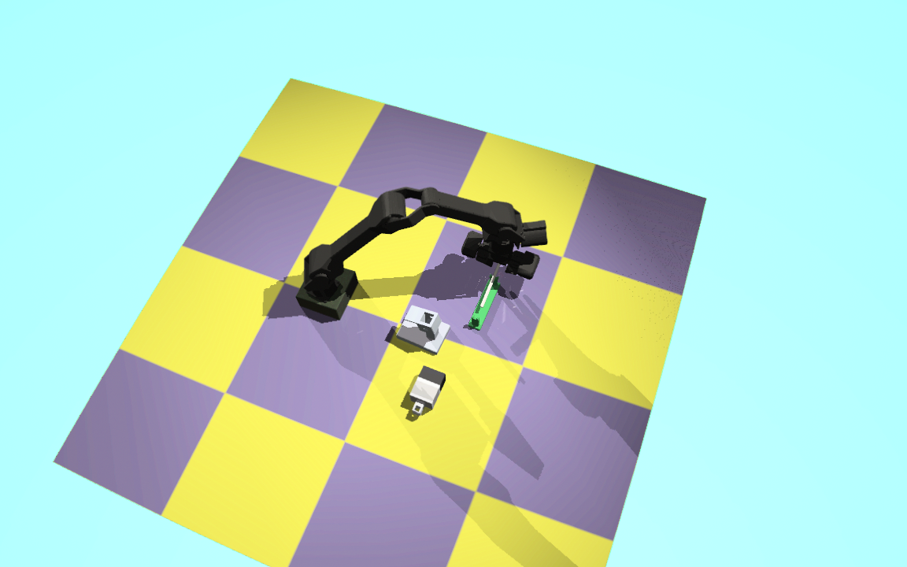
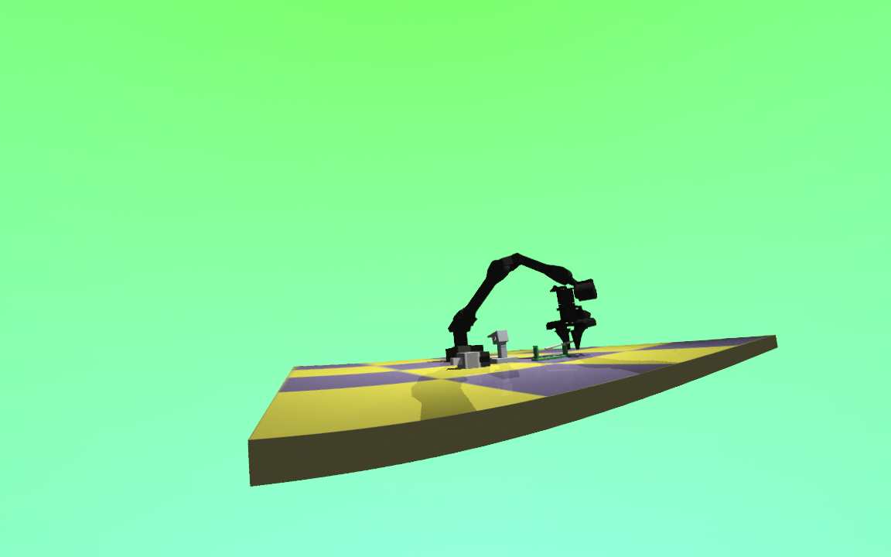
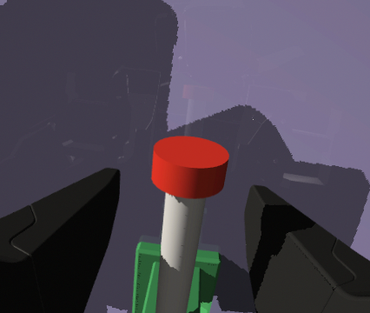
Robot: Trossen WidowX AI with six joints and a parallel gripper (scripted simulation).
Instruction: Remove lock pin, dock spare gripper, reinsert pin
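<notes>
The green cradle is 10 cm to the right of my gripper tip and 1 cm ahead of it. Also, from my gripper tip: spare gripper: 38 cm to the right, 1 cm ahead; then socket: 24 cm to the right, 7 cm behind, 3 cm above.
</notes>
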